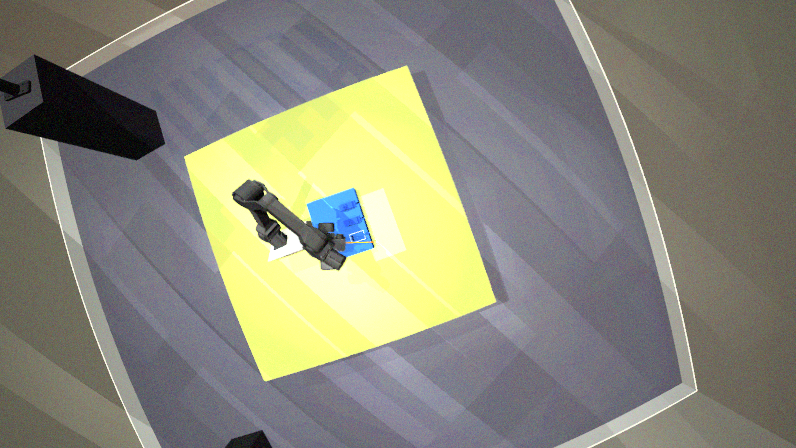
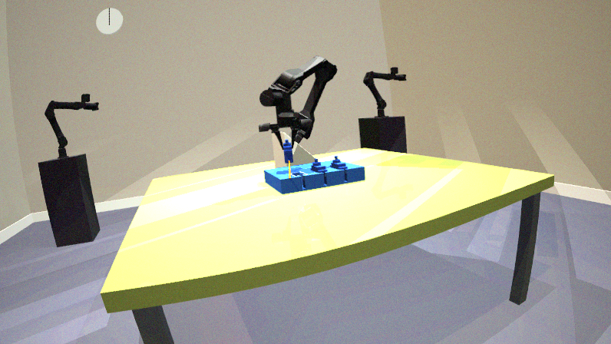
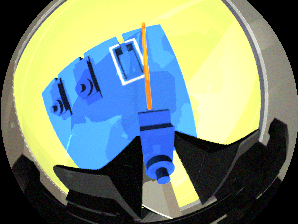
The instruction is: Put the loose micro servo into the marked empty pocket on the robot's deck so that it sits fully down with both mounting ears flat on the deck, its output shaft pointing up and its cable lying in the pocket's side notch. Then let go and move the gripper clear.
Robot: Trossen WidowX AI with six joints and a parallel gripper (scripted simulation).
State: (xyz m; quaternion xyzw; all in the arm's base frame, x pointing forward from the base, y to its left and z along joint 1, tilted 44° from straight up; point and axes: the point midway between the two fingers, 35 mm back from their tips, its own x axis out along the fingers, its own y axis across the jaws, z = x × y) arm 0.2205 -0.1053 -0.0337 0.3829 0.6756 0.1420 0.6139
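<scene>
My gripper tip is now 10 cm above the blue deck, 7 cm to the right of it and 1 cm past it.
</scene>
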